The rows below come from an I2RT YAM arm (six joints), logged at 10 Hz.
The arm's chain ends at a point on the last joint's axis. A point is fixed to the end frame.
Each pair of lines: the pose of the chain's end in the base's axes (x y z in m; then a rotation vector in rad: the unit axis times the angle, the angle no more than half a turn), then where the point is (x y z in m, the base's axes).
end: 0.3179 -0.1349 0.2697 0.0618 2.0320 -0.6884
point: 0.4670 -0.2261 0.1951
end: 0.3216 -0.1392 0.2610 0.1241 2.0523 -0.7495
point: 0.4621 -0.2419 0.1848
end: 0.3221 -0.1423 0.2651 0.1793 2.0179 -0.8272
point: 0.4570 -0.2573 0.1965
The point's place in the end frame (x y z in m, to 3 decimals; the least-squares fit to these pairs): 0.000 0.003 0.190
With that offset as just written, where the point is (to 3 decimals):
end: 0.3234 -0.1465 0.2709 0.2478 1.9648 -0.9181
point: 0.451 -0.275 0.213
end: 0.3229 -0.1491 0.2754 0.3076 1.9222 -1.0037
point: 0.441 -0.290 0.227
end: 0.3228 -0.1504 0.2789 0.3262 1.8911 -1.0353
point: 0.438 -0.295 0.236
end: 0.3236 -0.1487 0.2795 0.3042 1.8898 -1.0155
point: 0.443 -0.290 0.236
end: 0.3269 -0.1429 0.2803 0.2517 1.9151 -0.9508
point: 0.454 -0.275 0.232
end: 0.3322 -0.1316 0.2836 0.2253 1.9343 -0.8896
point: 0.465 -0.256 0.230
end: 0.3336 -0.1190 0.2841 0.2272 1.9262 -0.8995
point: 0.466 -0.245 0.232
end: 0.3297 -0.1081 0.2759 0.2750 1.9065 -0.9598
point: 0.455 -0.243 0.229
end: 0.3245 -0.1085 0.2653 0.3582 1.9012 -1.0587
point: 0.435 -0.257 0.221
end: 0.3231 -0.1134 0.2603 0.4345 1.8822 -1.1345
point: 0.420 -0.272 0.220
